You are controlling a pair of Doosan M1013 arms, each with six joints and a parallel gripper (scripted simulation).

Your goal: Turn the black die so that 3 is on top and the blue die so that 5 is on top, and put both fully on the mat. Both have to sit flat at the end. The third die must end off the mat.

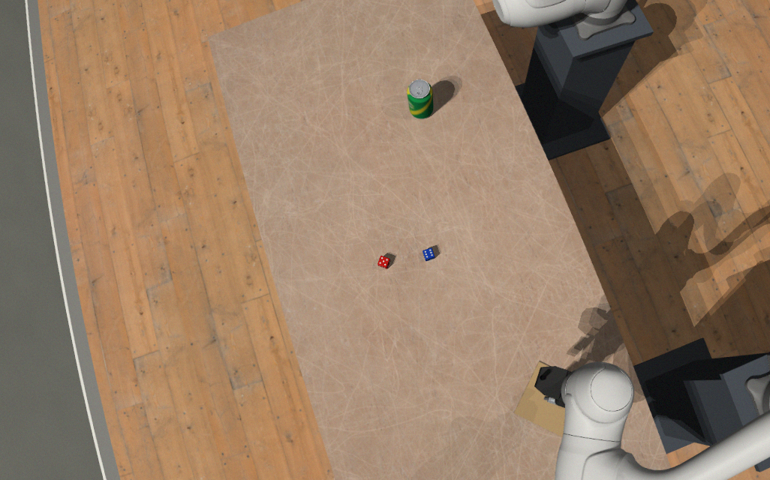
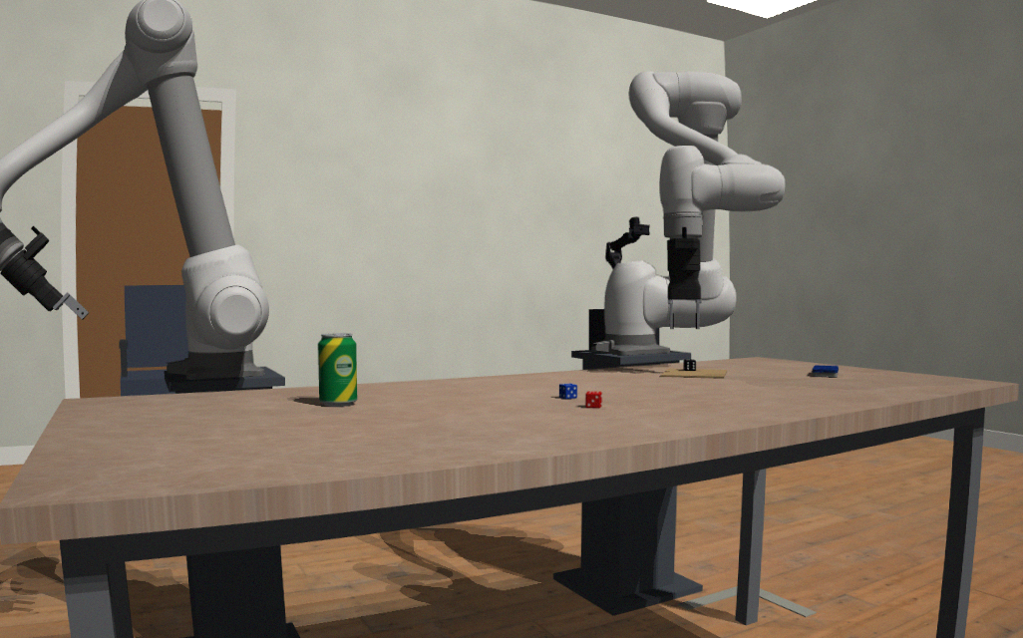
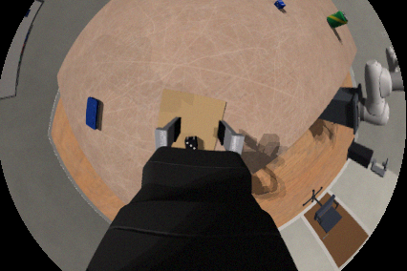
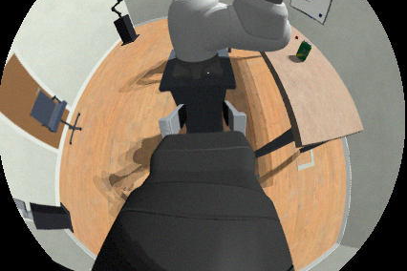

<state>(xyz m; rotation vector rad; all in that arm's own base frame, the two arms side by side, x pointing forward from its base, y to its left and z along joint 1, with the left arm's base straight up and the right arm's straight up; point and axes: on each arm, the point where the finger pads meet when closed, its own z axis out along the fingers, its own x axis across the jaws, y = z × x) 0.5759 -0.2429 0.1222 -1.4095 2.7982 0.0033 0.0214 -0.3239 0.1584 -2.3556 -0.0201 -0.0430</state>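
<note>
The blue die lies 150 mm ahead of my left hand, 410 mm to the right of it and 110 mm below it. From my left hand the other things lie so: black die (40 mm behind, 50 mm to the left, 110 mm below); red die (270 mm ahead, 430 mm to the right, 110 mm below); tan mat (40 mm to the left, 120 mm below).
</note>
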